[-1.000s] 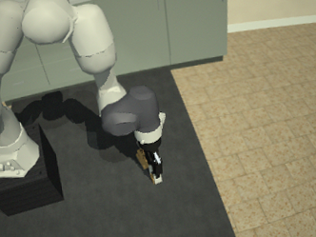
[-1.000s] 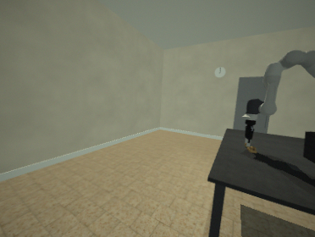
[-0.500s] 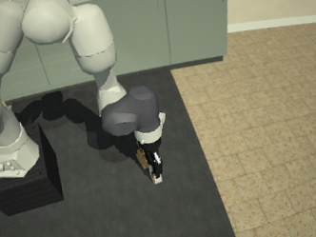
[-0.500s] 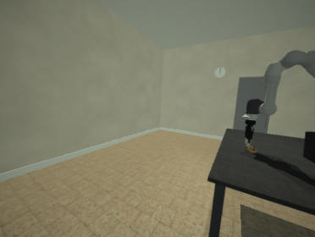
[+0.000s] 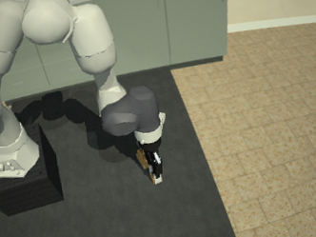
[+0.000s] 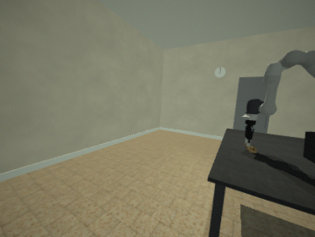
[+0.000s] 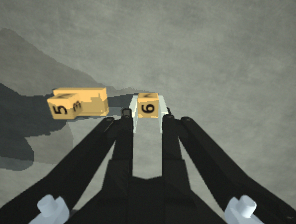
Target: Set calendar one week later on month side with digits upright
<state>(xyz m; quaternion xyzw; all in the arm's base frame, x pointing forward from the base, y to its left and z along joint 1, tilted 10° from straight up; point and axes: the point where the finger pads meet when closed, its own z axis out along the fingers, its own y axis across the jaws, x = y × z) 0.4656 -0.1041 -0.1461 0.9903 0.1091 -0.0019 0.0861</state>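
The orange calendar cube is 3 cm below my hand. Also, from my hand: orange calendar tray (2 cm behind, 11 cm to the left, 3 cm below).
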